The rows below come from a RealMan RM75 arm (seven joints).
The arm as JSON. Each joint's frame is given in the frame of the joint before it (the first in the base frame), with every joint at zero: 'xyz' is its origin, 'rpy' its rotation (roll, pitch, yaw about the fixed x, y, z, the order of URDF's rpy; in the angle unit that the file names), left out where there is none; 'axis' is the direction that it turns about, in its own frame. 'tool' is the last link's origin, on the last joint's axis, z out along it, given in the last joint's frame.
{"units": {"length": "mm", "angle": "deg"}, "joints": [
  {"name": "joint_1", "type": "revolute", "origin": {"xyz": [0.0, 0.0, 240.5]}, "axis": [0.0, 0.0, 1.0]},
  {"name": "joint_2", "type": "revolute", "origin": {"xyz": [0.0, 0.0, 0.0], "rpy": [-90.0, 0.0, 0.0]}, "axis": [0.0, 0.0, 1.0]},
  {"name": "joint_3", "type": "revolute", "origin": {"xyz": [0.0, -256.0, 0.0], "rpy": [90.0, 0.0, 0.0]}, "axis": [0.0, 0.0, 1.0]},
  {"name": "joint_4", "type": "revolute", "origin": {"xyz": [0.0, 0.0, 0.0], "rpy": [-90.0, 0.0, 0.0]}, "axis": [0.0, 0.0, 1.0]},
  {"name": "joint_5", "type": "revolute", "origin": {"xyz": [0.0, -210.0, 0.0], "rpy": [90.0, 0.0, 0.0]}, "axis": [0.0, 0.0, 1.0]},
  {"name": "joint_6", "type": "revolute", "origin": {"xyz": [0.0, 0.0, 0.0], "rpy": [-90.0, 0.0, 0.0]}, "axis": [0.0, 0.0, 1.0]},
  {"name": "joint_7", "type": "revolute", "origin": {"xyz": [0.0, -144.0, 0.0], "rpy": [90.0, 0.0, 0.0]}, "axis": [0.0, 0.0, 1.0]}
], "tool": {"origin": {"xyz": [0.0, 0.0, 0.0]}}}
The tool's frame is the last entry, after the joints.
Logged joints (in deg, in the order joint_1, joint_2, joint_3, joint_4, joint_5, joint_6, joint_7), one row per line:
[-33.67 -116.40 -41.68 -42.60 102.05 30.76 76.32]
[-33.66 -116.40 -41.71 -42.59 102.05 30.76 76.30]
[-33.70 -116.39 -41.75 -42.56 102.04 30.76 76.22]
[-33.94 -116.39 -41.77 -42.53 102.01 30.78 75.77]
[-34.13 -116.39 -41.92 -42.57 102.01 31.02 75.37]
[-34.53 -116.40 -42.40 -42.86 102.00 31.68 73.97]
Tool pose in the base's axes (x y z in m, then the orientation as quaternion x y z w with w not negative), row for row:
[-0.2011 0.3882 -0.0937 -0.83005 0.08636 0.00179 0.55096]
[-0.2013 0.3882 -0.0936 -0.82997 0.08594 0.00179 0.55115]
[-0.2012 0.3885 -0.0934 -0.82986 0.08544 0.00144 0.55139]
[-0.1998 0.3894 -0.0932 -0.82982 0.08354 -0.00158 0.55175]
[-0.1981 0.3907 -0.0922 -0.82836 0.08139 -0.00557 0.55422]
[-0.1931 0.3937 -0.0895 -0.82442 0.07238 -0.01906 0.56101]
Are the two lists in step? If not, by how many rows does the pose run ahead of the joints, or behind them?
They are in step.
